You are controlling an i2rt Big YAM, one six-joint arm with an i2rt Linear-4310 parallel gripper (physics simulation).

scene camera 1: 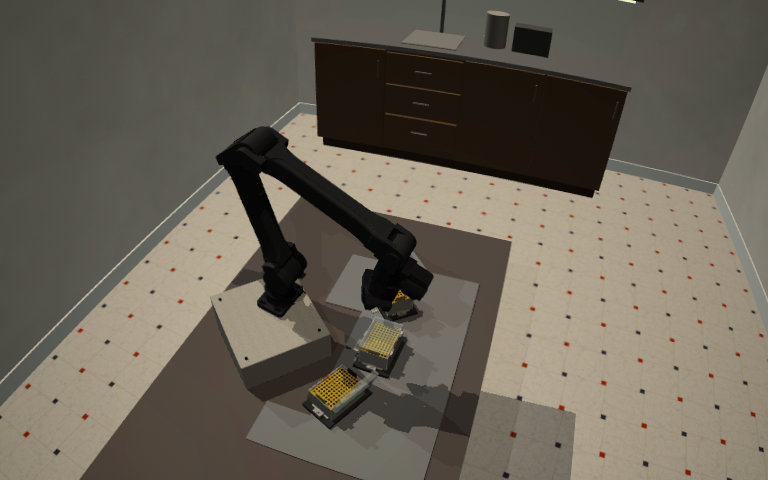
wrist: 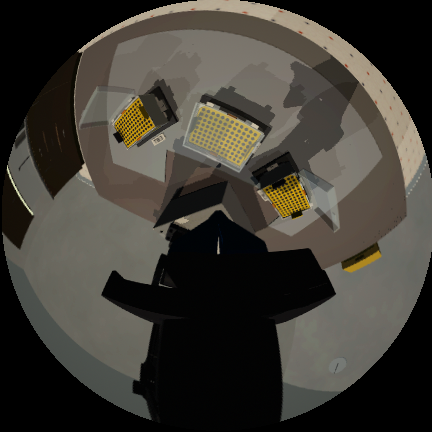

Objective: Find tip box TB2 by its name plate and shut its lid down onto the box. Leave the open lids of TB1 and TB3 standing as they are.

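Where they show: gripper, fingertip midpoint: (scene camera 1: 367, 308) (wrist: 217, 215); arm's base at its link origin: (scene camera 1: 280, 297).
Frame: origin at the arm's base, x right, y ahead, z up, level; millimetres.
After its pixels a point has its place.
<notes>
Tip box TB2 (scene camera 1: 379, 342) @(z -40, x -15, y 309 mm) (wrist: 225, 132) @(z -40, x -37, y 317 mm) is the middle box. Its clear lid lies down over the yellow tips; its name plate is not readable. Tip box TB3 (scene camera 1: 400, 308) @(z -90, x -205, y 289 mm) (wrist: 134, 122), with its name plate (wrist: 158, 139) @(z -115, x -192, y 199 mm), is at the left in the wrist view; its clear lid (wrist: 106, 107) @(z -27, x -300, y 284 mm) stands open. Tip box TB1 (scene camera 1: 336, 390) @(z -60, x 166, y 276 mm) (wrist: 287, 196) @(z -60, x 152, y 274 mm) is at the right in the wrist view, and its clear lid (scene camera 1: 362, 383) @(z 26, x 171, y 353 mm) (wrist: 324, 197) @(z -9, x 171, y 346 mm) stands open. My gripper (scene camera 1: 378, 304) @(z 92, x 1, y 280 mm) (wrist: 217, 215) @(z 92, x 1, y 280 mm) is shut and empty, above the boxes and apart from TB2. The arm partly hides TB3 in the scene view.
The boxes stand on a grey mat (scene camera 1: 453, 316) @(z -117, x -273, y 441 mm) (wrist: 150, 45) over a brown floor area (scene camera 1: 492, 254) @(z -120, x -630, y 465 mm). The arm's pale base block (scene camera 1: 266, 345) @(z -20, x 153, y 56 mm) is beside the boxes. A dark cabinet (scene camera 1: 424, 101) stands at the back. A yellow object (wrist: 361, 258) shows at the wrist view's right.
</notes>
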